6 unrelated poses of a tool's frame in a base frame.
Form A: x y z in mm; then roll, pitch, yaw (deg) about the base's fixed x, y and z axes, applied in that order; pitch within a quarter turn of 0, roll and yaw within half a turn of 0.
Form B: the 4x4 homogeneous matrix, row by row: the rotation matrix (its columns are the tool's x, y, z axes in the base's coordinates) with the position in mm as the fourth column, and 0 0 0 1 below. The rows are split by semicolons. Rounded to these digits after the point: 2 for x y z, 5 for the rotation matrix.
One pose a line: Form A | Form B
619.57 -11.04 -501.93 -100.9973 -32.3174 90.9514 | -0.01403 0.18202 -0.98319 619.57; 0.84498 0.52789 0.08567 -11.04; 0.53461 -0.82958 -0.16121 -501.93; 0 0 0 1
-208.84 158.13 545.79 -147.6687 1.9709 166.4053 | -0.97141 0.21649 -0.09746 -208.84; 0.23491 0.81697 -0.52666 158.13; -0.03439 -0.53450 -0.84447 545.79; 0 0 0 1
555.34 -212.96 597.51 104.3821 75.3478 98.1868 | -0.03602 0.11240 0.99301 555.34; 0.25037 0.96298 -0.09992 -212.96; -0.96748 0.24502 -0.06283 597.51; 0 0 0 1
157.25 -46.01 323.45 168.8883 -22.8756 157.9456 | -0.85393 0.43788 -0.28117 157.25; 0.34596 0.88132 0.32185 -46.01; 0.38873 0.17756 -0.90408 323.45; 0 0 0 1
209.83 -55.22 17.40 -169.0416 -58.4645 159.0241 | -0.48837 0.20016 -0.84937 209.83; 0.18723 0.97470 0.12205 -55.22; 0.85232 -0.09943 -0.51349 17.40; 0 0 0 1
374.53 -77.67 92.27 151.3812 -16.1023 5.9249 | 0.95564 -0.04152 0.29161 374.53; 0.09918 -0.88685 -0.45129 -77.67; 0.27735 0.46019 -0.84339 92.27; 0 0 0 1
